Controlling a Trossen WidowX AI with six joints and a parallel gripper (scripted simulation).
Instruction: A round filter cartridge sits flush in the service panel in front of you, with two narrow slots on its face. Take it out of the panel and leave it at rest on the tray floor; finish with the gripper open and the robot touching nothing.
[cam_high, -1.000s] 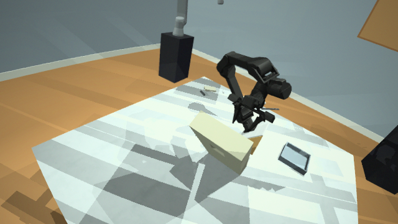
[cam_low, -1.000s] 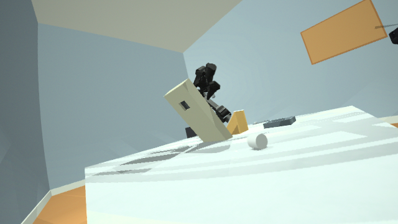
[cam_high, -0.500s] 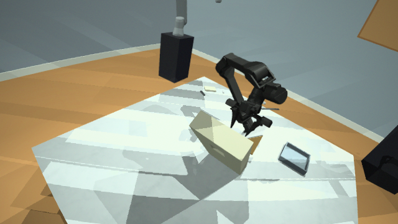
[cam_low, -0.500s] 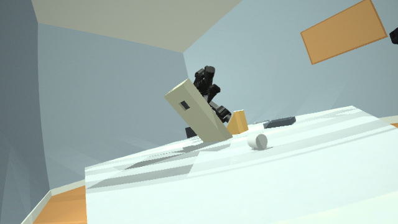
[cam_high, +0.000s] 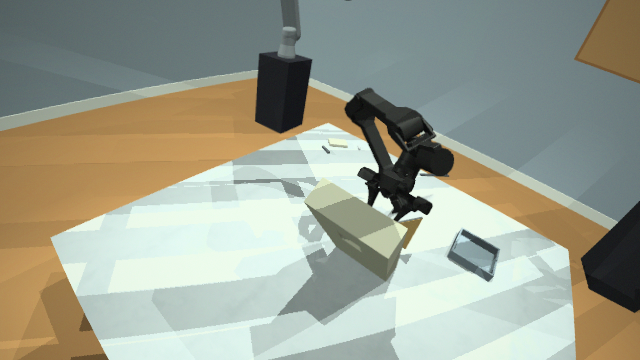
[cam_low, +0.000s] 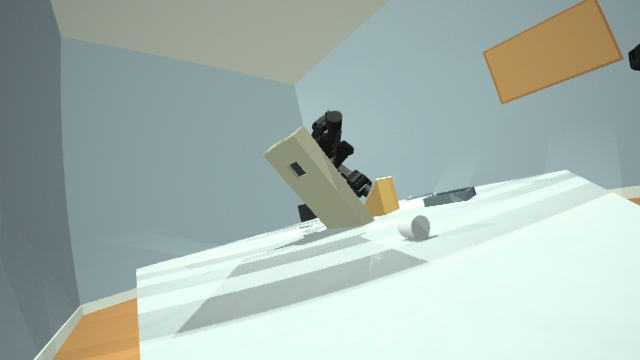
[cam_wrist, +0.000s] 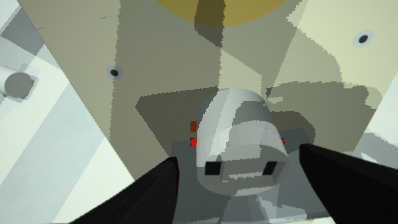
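My gripper tip is 10 mm short of the round filter cartridge and 10 mm above it. The rest, counted from my gripper tip: beige service panel 50 mm ahead, 20 mm below, 10 mm to the right; grey tray 320 mm behind, 310 mm to the left, 190 mm below.
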